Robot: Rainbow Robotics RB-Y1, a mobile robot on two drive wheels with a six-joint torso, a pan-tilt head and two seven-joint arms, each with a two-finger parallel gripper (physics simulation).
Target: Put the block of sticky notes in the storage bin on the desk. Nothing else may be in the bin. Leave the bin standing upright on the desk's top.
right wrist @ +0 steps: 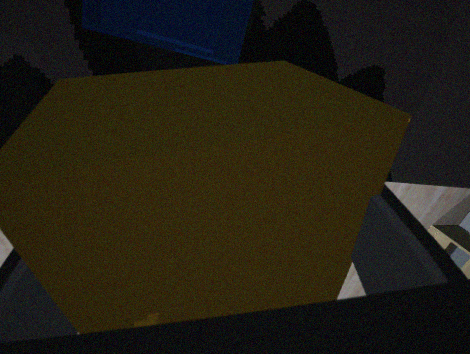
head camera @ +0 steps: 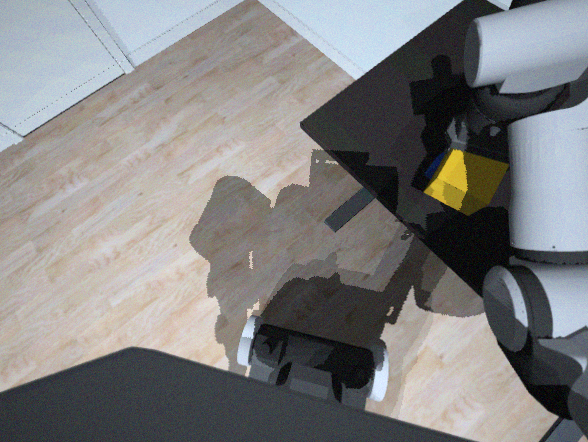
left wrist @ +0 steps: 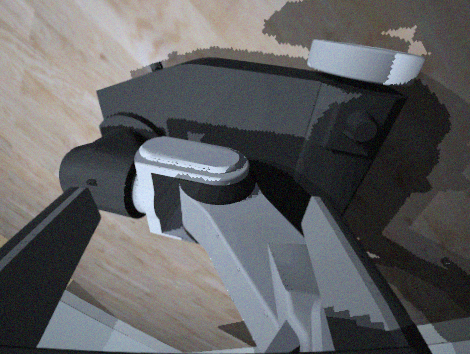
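Pixels of known places: left gripper, fingertip midpoint: [left wrist: 202, 206]; right gripper, fingertip midpoint: [right wrist: 212, 176] [head camera: 476, 158]; robot's base, origin of the base link: [head camera: 312, 352].
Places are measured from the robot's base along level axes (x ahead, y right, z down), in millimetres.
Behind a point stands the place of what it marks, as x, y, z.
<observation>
A yellow block of sticky notes [head camera: 470, 182] {411, 190, -949} [right wrist: 200, 185] {513, 215, -955} is held between the fingers of my right gripper [right wrist: 212, 176] {485, 216, -912}, over the desk. It fills much of the right wrist view. The blue storage bin [head camera: 436, 165] {545, 194, -778} [right wrist: 167, 25] {529, 239, -723} is on the dark desk [head camera: 365, 110] {725, 12, -721} [right wrist: 430, 75] {340, 542, -721}. In the head view the block hides most of it; in the right wrist view part shows beyond the block's upper edge. The bin's inside and whether it stands upright cannot be made out. My left gripper [left wrist: 202, 206] {-176, -222, -526} is open and empty, with my own base and arm parts beyond its fingers.
The desk's corner and front edge show in the head view, with a grey desk foot [head camera: 347, 212] on the wooden floor [head camera: 125, 225] {384, -1120, -1}. My right arm [head camera: 545, 185] {311, 169, -1131} hangs over the desk's right part. White walls stand at the top. Dark shadows cover parts of desk and floor.
</observation>
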